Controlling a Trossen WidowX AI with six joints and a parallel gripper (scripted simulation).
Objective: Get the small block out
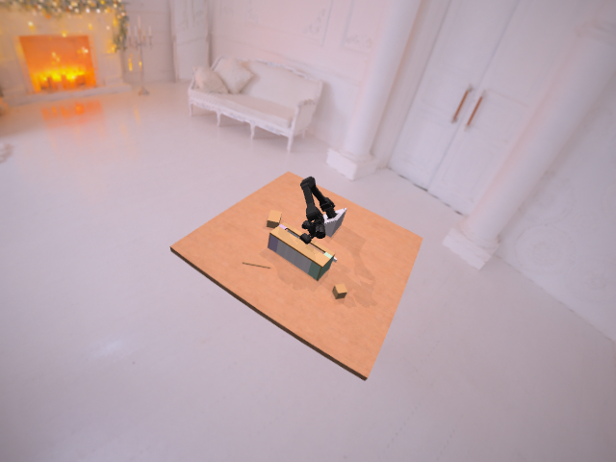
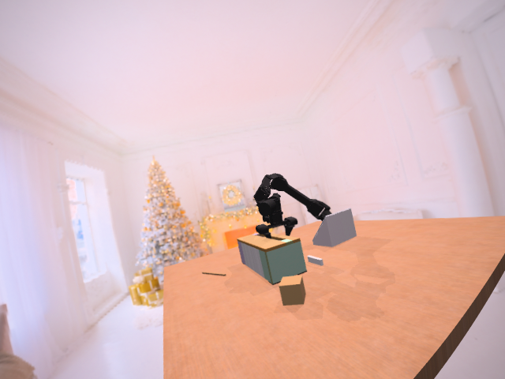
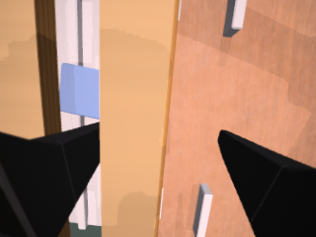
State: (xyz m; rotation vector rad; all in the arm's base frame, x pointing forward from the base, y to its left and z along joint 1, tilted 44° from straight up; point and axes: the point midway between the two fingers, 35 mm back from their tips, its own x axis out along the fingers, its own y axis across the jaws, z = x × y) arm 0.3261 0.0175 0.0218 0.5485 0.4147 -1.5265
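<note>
Right now the small blue block is 6 cm ahead of my gripper tip and 3 cm to the right of it. The rest, counted from my gripper tip: tan cube (16 cm ahead, 33 cm to the left, 6 cm below); thin stick (29 cm ahead, 16 cm to the right, 8 cm below).
</note>
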